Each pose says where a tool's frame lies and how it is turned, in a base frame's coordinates. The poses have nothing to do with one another.
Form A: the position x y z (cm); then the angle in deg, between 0 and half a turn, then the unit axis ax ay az.
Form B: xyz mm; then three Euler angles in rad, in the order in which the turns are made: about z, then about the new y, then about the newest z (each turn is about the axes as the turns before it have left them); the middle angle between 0 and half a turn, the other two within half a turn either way. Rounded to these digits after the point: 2 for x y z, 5 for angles.
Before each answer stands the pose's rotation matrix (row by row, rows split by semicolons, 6 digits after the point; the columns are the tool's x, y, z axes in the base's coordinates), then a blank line. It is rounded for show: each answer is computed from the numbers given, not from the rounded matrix.
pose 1, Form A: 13.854 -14.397 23.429 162.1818 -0.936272 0.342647 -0.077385
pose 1, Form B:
0.759128 -0.602553 0.246280; -0.649912 -0.722850 0.234737; 0.036582 -0.338257 -0.940343

138.54 -143.97 234.29 0.76141 2.79443 -1.67853
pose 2, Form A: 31.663 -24.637 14.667 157.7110 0.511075 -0.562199 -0.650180
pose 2, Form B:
-0.422403 -0.306584 -0.852984; -0.799783 -0.316763 0.509910; -0.426524 0.897590 -0.111400

316.63 -246.37 146.67 2.60280 1.68243 1.12719
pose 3, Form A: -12.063 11.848 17.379 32.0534 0.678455 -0.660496 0.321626
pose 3, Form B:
0.917725 -0.239004 -0.317266; 0.102376 0.914059 -0.392447; 0.383797 0.327678 0.863323

-120.63 118.48 173.79 -2.25066 0.52898 2.43491
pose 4, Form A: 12.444 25.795 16.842 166.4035 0.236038 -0.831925 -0.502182
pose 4, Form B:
-0.862109 -0.269174 -0.429317; -0.505283 0.392827 0.768359; -0.038175 0.879336 -0.474669

124.44 257.95 168.42 2.08033 2.06538 1.52741
